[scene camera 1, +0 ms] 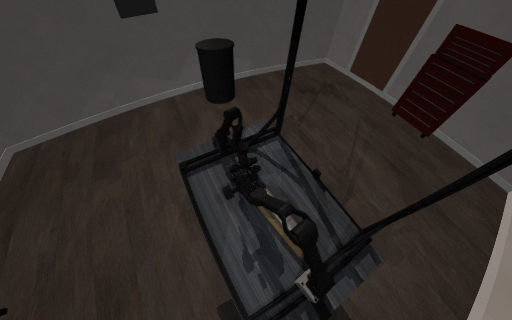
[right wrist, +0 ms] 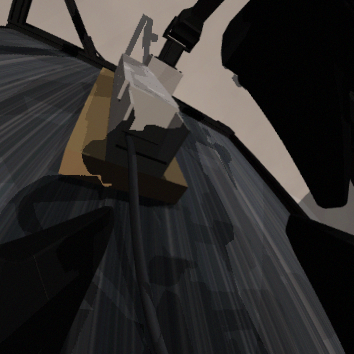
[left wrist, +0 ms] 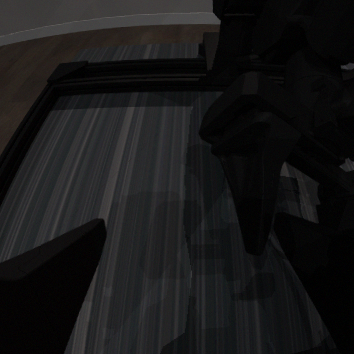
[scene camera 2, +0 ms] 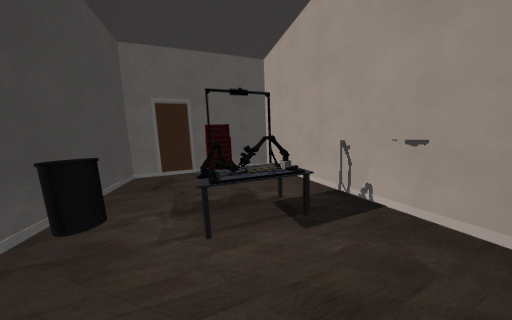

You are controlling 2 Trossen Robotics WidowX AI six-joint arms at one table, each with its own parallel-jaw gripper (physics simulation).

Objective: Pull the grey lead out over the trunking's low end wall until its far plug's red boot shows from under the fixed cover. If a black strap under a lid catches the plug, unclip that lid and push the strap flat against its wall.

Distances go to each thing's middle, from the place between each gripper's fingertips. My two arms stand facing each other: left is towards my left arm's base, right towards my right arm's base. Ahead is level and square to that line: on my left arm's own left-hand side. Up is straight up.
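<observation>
Tan trunking (right wrist: 96, 151): my left hand is 290 mm to the right of it, 130 mm past it and 60 mm above it.
The tan trunking is 270 mm to the left of my right hand, 60 mm behind it and 20 mm below it.
</observation>
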